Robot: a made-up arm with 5 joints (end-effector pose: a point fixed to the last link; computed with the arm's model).
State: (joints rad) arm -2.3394 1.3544 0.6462 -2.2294 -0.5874
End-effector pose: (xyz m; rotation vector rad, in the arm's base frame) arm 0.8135 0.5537 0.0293 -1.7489 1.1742 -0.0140
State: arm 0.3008 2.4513 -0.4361 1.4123 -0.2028
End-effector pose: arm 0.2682 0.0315 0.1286 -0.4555 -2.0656 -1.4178
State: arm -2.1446 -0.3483 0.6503 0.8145 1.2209
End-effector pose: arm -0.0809 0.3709 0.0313 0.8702 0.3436 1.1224
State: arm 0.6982 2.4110 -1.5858 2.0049 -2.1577
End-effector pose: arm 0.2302 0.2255 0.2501 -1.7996 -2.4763 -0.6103
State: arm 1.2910 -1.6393 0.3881 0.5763 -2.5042
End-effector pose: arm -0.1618 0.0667 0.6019 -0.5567 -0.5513 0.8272
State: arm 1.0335 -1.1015 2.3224 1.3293 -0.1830
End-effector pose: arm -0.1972 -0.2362 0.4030 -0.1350 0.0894 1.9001
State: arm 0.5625 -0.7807 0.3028 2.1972 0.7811
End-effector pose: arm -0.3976 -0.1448 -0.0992 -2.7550 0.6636 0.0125
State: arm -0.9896 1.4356 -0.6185 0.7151 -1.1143
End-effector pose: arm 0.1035 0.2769 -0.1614 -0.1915 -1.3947 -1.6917
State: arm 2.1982 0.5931 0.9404 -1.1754 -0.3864
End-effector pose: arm 0.5036 0.0051 0.8106 -1.0532 0.7017 0.6698
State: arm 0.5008 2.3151 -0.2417 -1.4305 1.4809
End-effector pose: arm 0.6399 -0.2837 0.4997 -0.6510 -0.4728 1.6646
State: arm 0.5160 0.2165 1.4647 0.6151 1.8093
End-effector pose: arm 0.1861 -0.3892 -0.0165 -1.9806 0.9648 0.1196
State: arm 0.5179 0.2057 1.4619 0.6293 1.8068
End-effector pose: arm 0.1802 -0.3898 -0.0165 -1.9816 0.9621 0.1158
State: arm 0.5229 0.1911 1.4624 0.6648 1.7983
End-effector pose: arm 0.1687 -0.3891 -0.0154 -1.9907 0.9372 0.1076
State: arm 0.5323 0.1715 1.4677 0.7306 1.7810
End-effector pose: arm 0.1492 -0.3866 -0.0129 -2.0110 0.8797 0.0942
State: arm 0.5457 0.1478 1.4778 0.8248 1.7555
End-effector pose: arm 0.1220 -0.3830 -0.0099 -2.0411 0.7900 0.0777
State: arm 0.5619 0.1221 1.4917 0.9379 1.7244
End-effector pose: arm 0.0897 -0.3797 -0.0074 -2.0766 0.6765 0.0619
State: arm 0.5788 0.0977 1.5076 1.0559 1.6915
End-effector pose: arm 0.0561 -0.3779 -0.0062 -2.1116 0.5526 0.0499
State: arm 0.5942 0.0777 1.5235 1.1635 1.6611
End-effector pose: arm 0.0259 -0.3781 -0.0064 -2.1412 0.4346 0.0429
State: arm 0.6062 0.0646 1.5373 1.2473 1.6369
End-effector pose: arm 0.0030 -0.3795 -0.0075 -2.1625 0.3379 0.0402
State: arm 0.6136 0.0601 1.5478 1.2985 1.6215
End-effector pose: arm -0.0099 -0.3811 -0.0087 -2.1750 0.2732 0.0403
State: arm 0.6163 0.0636 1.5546 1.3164 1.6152
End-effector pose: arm -0.0131 -0.3819 -0.0094 -2.1801 0.2427 0.0420
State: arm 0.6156 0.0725 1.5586 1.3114 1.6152
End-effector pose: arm -0.0096 -0.3817 -0.0097 -2.1802 0.2362 0.0442
